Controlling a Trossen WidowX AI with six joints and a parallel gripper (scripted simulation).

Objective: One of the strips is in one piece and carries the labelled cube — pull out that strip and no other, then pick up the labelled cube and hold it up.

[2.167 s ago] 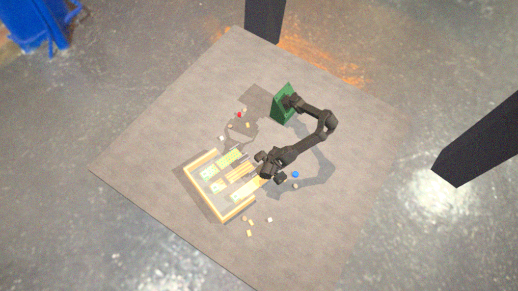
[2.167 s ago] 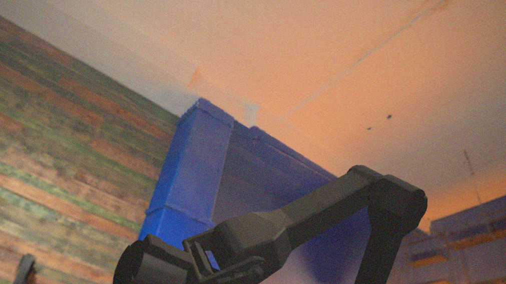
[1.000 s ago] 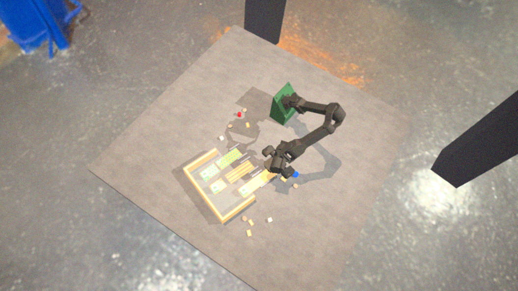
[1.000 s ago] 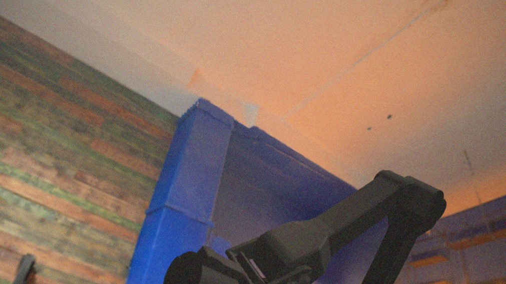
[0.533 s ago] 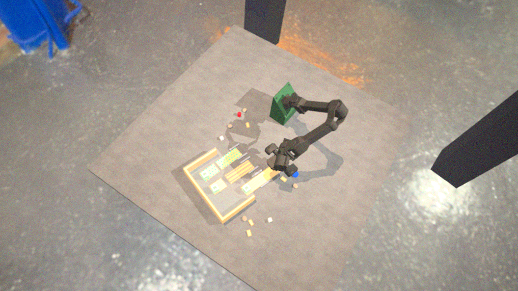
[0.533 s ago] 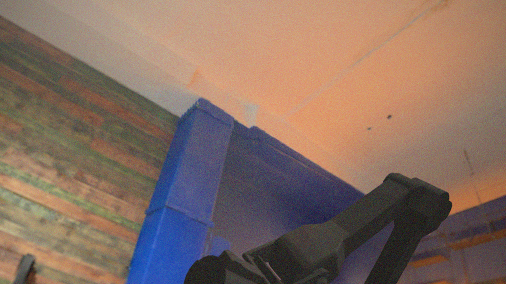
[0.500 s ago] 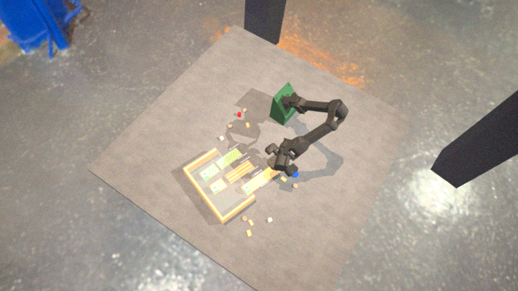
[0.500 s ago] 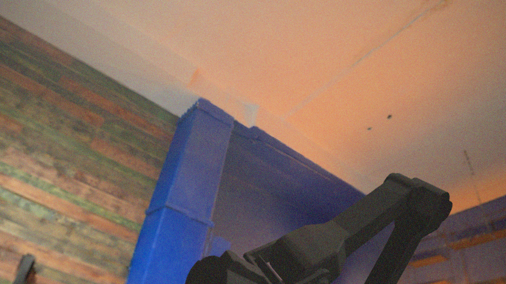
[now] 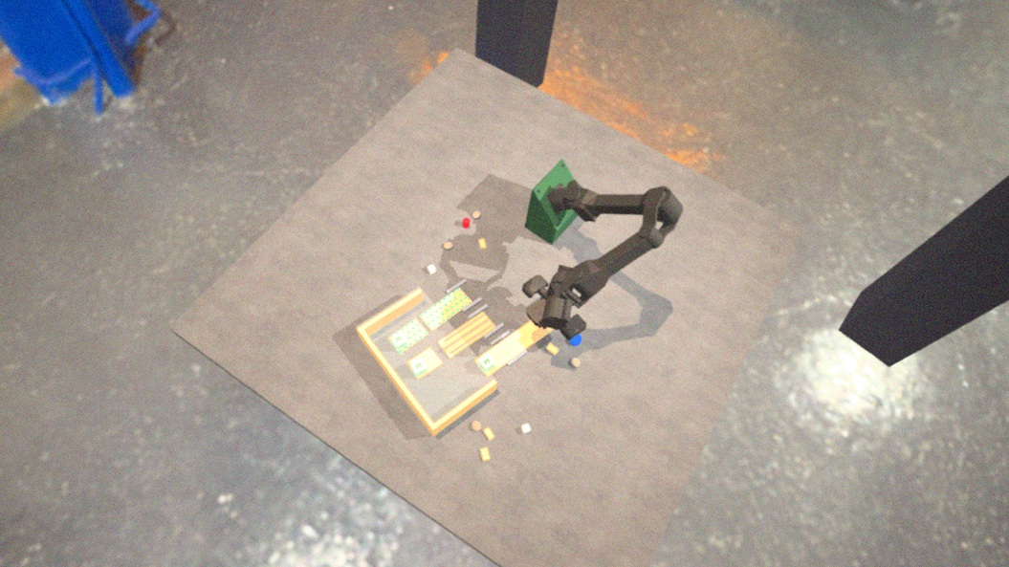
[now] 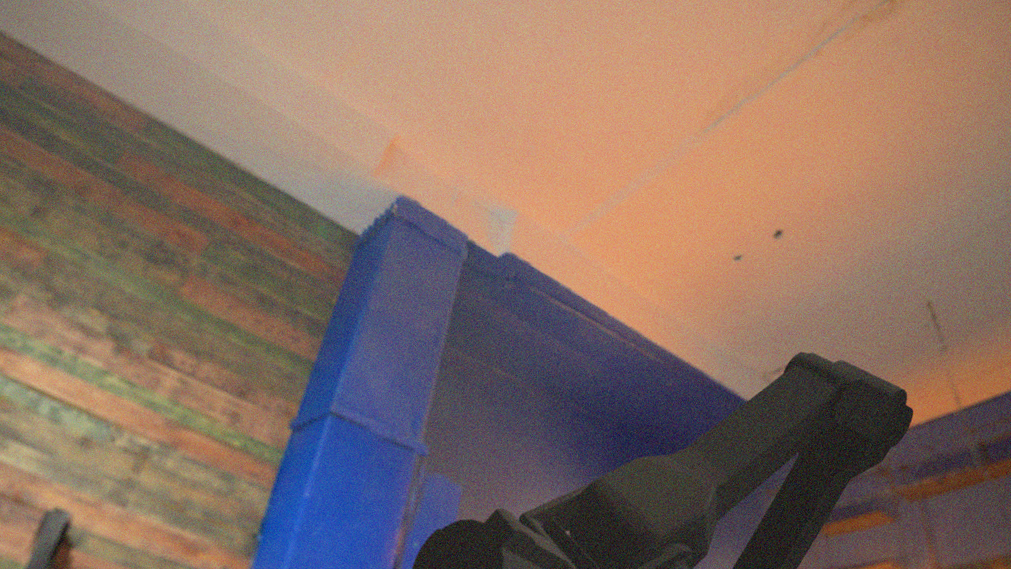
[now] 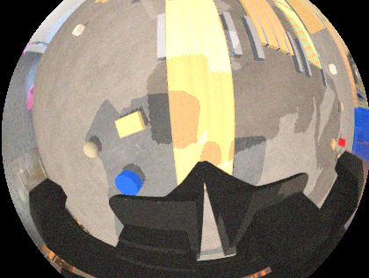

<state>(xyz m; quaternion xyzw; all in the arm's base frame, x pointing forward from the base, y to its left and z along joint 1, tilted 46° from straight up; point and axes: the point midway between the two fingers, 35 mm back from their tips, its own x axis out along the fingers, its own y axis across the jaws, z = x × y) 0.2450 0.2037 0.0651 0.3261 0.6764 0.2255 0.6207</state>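
Now: the pale wooden strip 10 cm ahead of my gripper tip and 2 cm to the right of it.
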